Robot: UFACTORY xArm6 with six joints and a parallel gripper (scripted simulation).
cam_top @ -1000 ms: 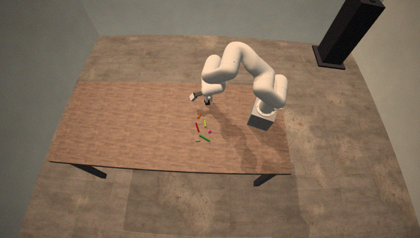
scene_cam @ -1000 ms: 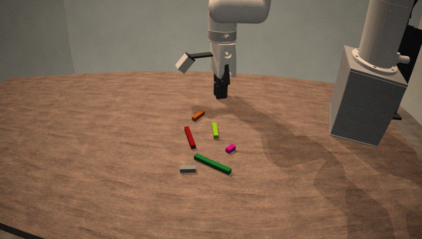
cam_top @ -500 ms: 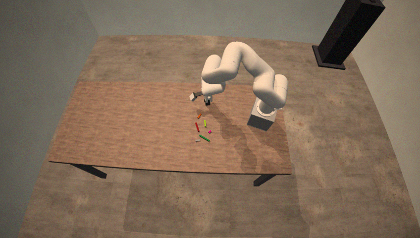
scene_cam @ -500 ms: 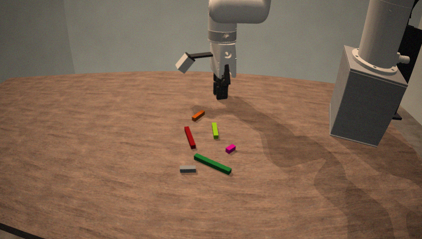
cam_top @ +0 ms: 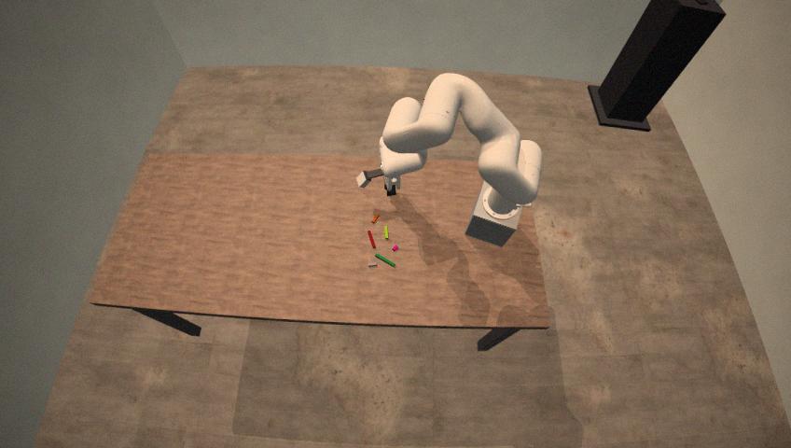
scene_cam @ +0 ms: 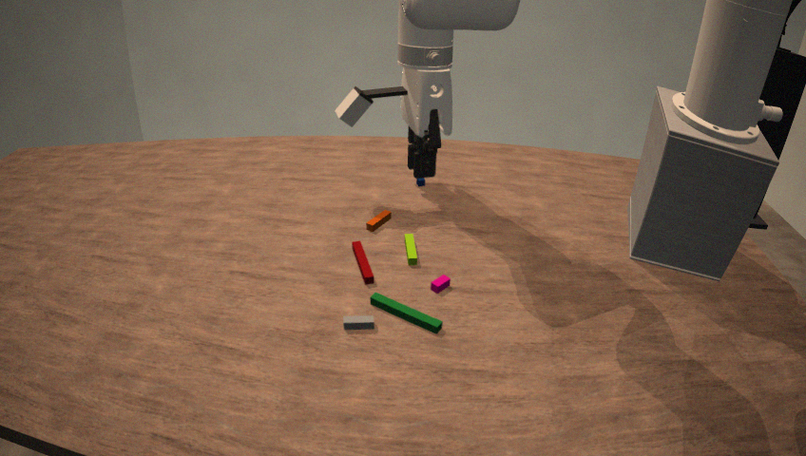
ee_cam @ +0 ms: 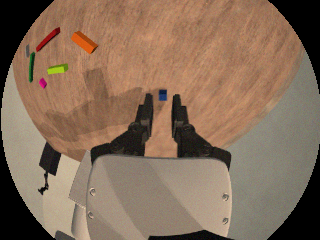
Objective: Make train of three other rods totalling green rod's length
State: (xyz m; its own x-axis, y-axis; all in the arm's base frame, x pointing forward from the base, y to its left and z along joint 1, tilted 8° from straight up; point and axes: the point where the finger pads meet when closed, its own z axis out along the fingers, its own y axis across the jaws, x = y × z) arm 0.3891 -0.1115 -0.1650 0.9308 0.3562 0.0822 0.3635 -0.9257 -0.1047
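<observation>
The small blue rod is 4 cm below my hand. The rest, counted from my hand: red rod 5 cm ahead, 21 cm to the left, 4 cm below; orange rod 5 cm ahead, 12 cm to the left, 4 cm below; lime rod 17 cm to the left, 4 cm below.
</observation>
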